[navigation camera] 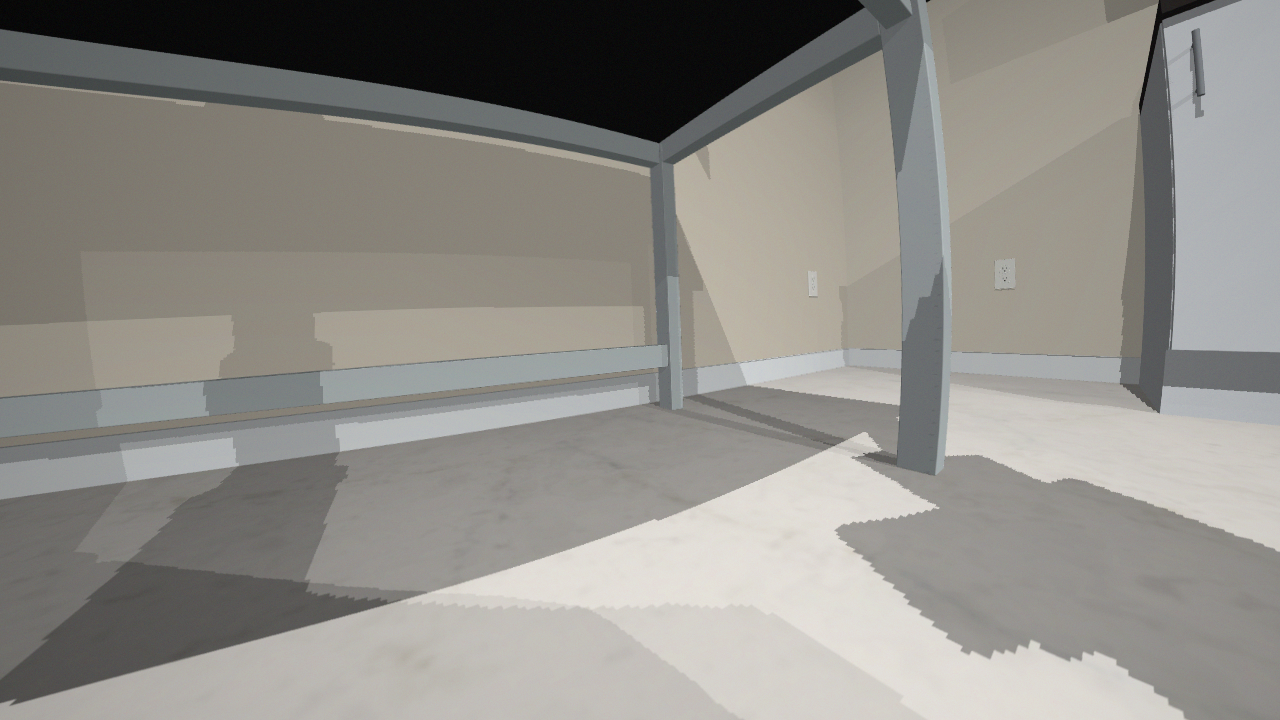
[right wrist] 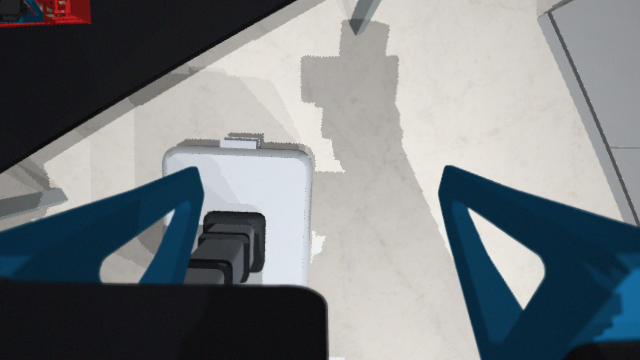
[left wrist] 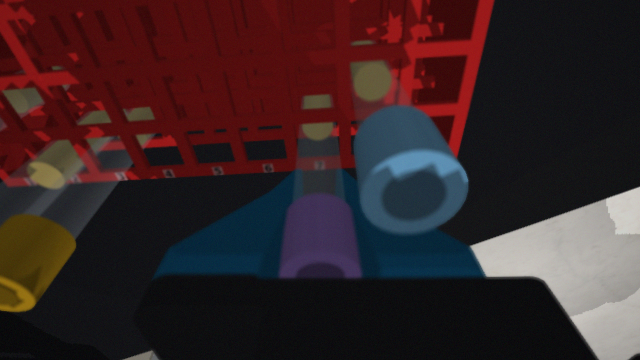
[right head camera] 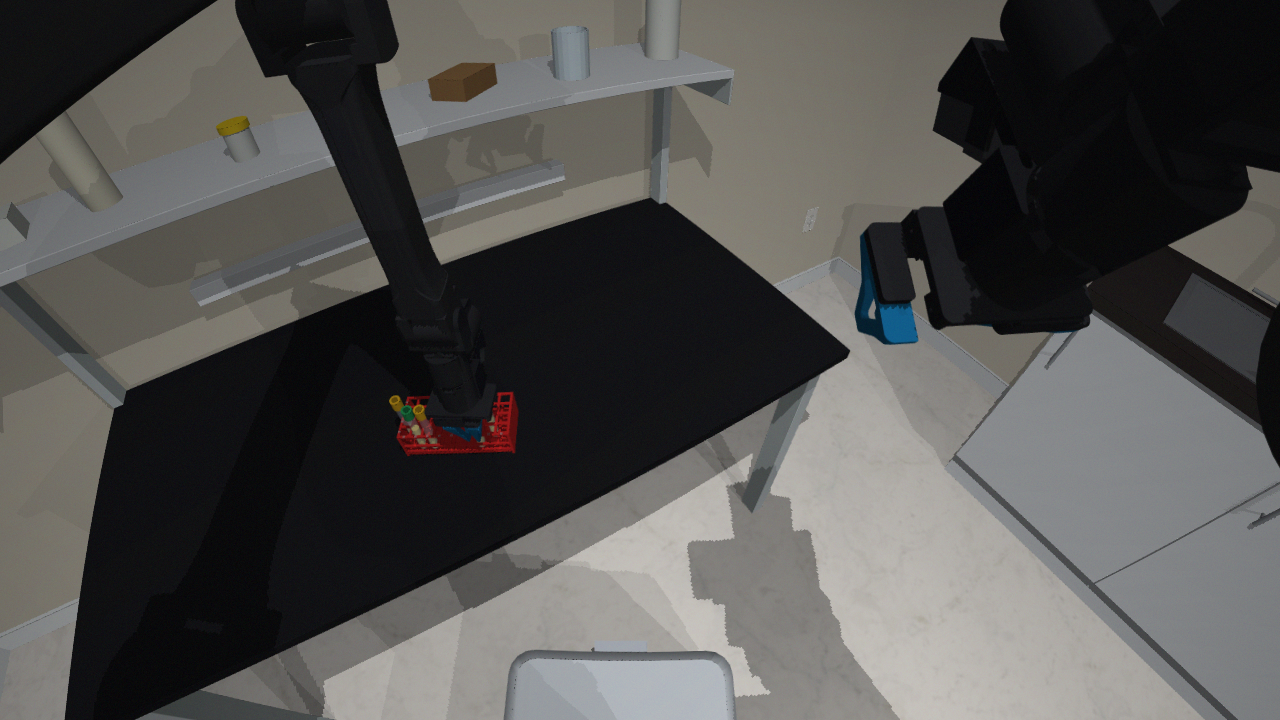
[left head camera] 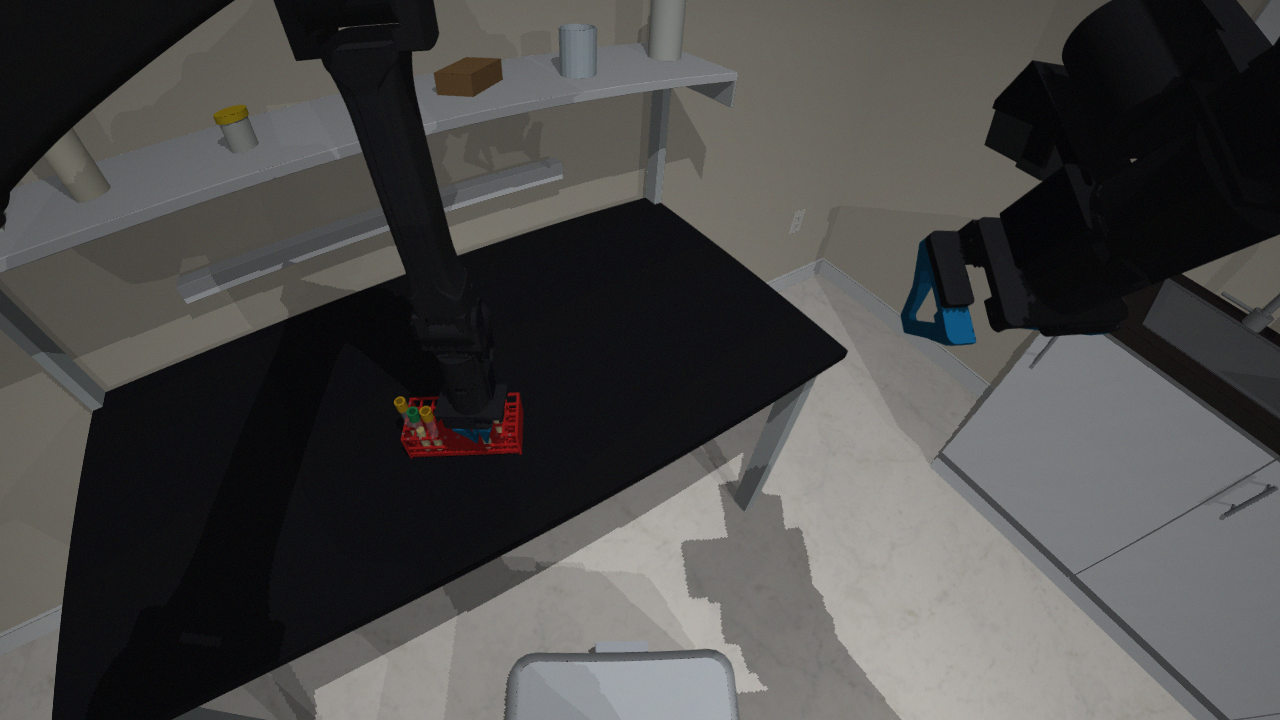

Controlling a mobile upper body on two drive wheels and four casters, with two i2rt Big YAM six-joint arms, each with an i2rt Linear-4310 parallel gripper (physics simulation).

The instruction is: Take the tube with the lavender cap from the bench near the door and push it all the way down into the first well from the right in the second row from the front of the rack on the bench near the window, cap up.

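Frame: origin at the left arm's base, x ahead, y up, z right, level; millimetres.
Where they show: left gripper, between the fingertips: [right wrist: 37, 17] [left wrist: 319, 181] [right head camera: 475, 438] [left head camera: 482, 440]; right gripper, between the fingertips: [right wrist: 321, 179] [right head camera: 918, 318] [left head camera: 956, 321].
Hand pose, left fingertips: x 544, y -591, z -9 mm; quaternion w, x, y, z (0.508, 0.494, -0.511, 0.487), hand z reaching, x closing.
Things, the pixels of their top centre, and the offset from my left fingertips. "*": a spot on its surface instead. Level surfaces: height alone.
- tube with the lavender cap, centre of its top: [left wrist: 315, 281] dx +20, dy +62, dz -1 mm
- red rack, a spot on its surface: [left wrist: 477, 50] [left head camera: 517, 413] [right head camera: 509, 413] * dx +54, dy +0, dz +51 mm
- blue-capped tube, centre of its top: [left wrist: 418, 206] dx +43, dy +62, dz +18 mm
- green-capped tube, a spot on its surface: [left head camera: 412, 415] * dx +2, dy +61, dz -102 mm
- black bench, height of its surface: dy -57 mm
- wall shelf, height of its surface: dy +400 mm
The tube with the lavender cap [left wrist: 320, 230] stands cap up in the red rack [left head camera: 517, 422] [right head camera: 512, 422] [left wrist: 477, 50], near the column marked 7; its exact row is hard to tell. My left gripper [left wrist: 319, 181] [left head camera: 474, 434] [right head camera: 463, 432] reaches down at the rack and is shut on this tube below its cap, one blue finger on each side. The gripper hides the lavender cap in both head camera views. A blue-capped tube [left wrist: 400, 135] stands close to its right, in front of the right finger. My right gripper [right wrist: 321, 179] [left head camera: 1020, 324] is open and empty, away from the bench.
Two yellow-capped tubes [left head camera: 400, 402] [left head camera: 426, 412] and a green-capped tube [left head camera: 412, 415] stand at the rack's left end. The rack is on a black bench [left head camera: 626, 295] beneath a wall shelf [left head camera: 313, 116]. White cabinets [left head camera: 1109, 429] stand at the right.
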